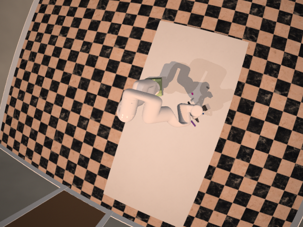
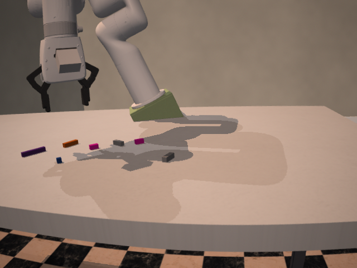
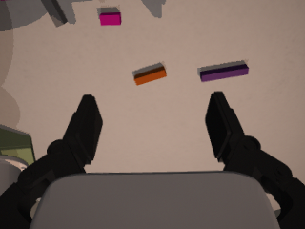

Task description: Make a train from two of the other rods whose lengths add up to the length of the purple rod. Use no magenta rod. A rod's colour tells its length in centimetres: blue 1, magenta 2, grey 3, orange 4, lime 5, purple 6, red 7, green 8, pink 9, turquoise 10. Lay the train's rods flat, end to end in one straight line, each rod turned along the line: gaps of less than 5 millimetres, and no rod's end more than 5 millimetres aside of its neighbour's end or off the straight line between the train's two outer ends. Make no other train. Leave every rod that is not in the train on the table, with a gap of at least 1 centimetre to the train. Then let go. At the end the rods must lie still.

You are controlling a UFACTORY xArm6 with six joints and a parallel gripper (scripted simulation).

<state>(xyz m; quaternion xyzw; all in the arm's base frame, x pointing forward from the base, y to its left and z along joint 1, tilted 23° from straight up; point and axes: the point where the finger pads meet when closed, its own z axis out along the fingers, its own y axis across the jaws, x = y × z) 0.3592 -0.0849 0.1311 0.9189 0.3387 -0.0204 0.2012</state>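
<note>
Right now my hand is 100 mm above the purple rod, 90 mm to the left of it and 40 mm short of it. Round my hand: orange rod 100 mm below, 30 mm behind, 20 mm to the right; small blue rod 100 mm below, 100 mm ahead, 10 mm to the left.
</note>
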